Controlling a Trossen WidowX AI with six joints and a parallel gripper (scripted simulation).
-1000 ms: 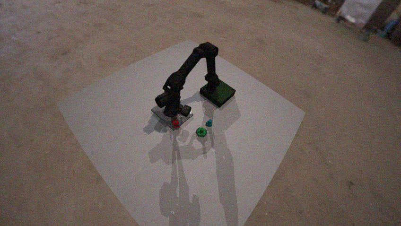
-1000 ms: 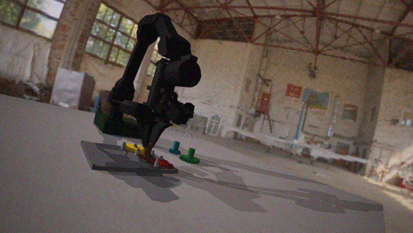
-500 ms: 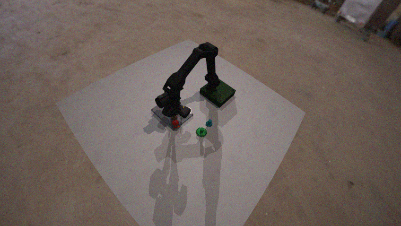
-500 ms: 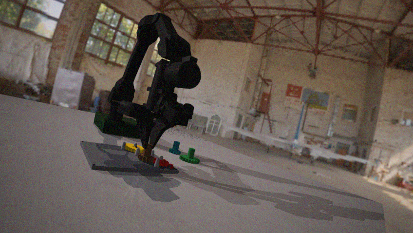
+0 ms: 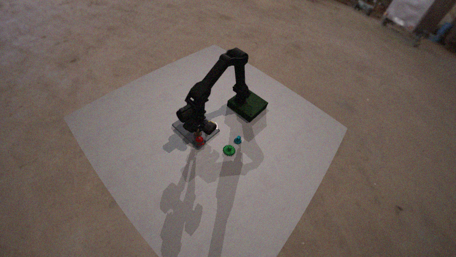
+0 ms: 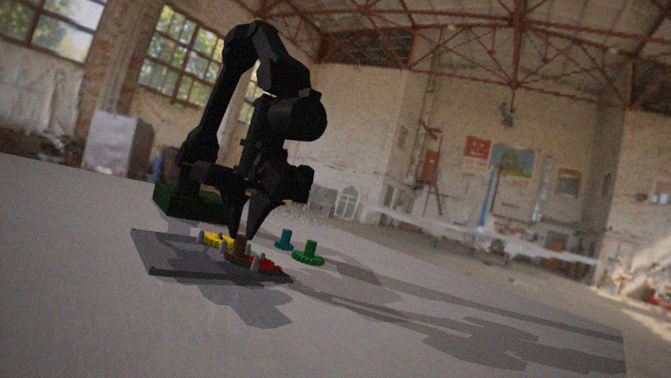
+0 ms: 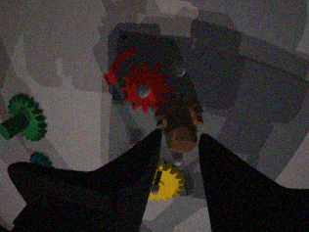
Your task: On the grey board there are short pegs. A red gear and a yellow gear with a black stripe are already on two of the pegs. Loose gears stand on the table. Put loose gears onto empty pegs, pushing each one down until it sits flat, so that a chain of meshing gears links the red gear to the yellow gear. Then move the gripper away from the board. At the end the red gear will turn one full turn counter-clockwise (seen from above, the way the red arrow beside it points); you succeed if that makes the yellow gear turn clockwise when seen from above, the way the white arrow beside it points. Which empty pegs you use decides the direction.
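The brown gear lies 20 mm below my gripper tip. Round my gripper tip: green gear (170 mm to the left, 90 mm behind, 30 mm below); yellow gear (80 mm behind, 30 mm below, 10 mm to the right); red gear (40 mm to the left, 30 mm below, 10 mm ahead).
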